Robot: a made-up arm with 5 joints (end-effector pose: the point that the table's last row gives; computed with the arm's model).
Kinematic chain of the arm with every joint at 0, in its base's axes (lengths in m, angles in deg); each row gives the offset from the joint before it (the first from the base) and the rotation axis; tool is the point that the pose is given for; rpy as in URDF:
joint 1: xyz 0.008 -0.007 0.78 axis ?
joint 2: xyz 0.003 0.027 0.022 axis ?
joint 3: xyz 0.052 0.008 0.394 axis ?
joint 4: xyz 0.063 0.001 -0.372 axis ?
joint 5: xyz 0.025 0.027 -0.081 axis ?
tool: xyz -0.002 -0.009 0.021 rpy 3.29 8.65 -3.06
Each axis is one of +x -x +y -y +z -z.
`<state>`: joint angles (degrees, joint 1 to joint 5).
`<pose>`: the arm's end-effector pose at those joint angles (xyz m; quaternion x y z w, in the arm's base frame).
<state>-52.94 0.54 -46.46 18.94 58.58</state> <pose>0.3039 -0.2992 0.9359 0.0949 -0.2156 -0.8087 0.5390</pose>
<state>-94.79 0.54 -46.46 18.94 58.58</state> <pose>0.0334 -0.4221 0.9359 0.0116 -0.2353 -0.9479 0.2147</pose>
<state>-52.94 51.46 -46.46 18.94 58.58</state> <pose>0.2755 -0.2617 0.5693 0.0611 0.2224 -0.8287 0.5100</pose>
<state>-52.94 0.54 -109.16 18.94 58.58</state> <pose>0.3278 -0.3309 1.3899 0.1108 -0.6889 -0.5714 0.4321</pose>
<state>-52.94 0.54 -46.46 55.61 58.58</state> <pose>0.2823 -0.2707 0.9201 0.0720 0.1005 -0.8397 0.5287</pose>
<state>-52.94 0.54 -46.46 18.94 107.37</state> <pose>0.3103 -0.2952 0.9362 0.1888 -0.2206 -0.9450 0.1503</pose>
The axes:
joint 1: +z
joint 2: +y
joint 3: +y
joint 4: +y
joint 5: -z

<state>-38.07 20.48 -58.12 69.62 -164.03</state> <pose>0.4138 -0.2345 0.8303 0.2204 0.0140 0.8625 0.4554</pose>
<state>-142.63 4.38 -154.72 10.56 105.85</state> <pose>-0.1419 -0.2063 1.6020 0.2542 0.9195 0.2724 0.1254</pose>
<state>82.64 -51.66 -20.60 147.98 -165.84</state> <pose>-0.0564 0.0505 0.9908 -0.3305 -0.4558 -0.6794 0.4705</pose>
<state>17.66 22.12 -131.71 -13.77 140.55</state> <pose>0.5272 0.2330 1.3819 0.9041 -0.1367 -0.3521 0.1999</pose>
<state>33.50 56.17 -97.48 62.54 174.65</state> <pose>0.5142 0.4146 0.6749 -0.0976 -0.0538 -0.9449 0.3078</pose>
